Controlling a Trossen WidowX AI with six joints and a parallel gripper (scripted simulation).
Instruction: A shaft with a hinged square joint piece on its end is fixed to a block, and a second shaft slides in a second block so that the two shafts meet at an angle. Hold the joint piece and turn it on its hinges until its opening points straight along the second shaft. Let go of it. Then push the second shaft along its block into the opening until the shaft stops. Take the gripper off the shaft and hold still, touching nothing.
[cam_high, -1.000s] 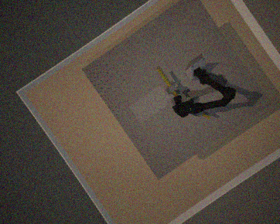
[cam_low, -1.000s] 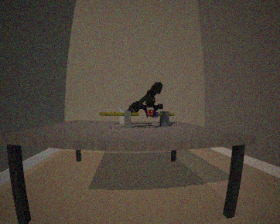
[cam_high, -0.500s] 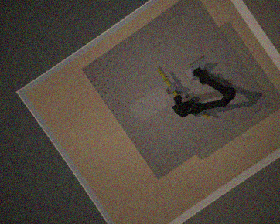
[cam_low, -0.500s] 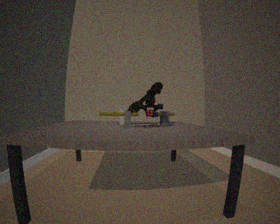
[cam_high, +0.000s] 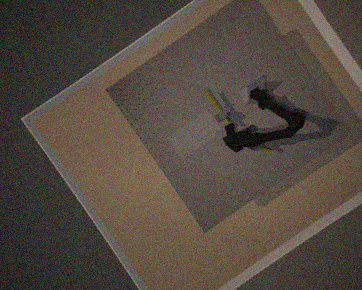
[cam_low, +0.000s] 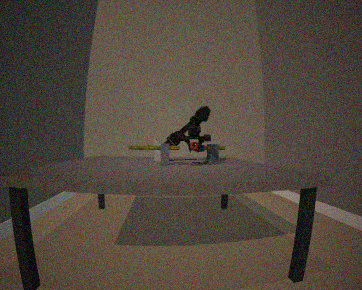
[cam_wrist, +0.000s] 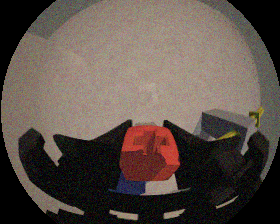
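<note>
My gripper tip is 20 mm past the red joint piece and 30 mm below it.
</note>
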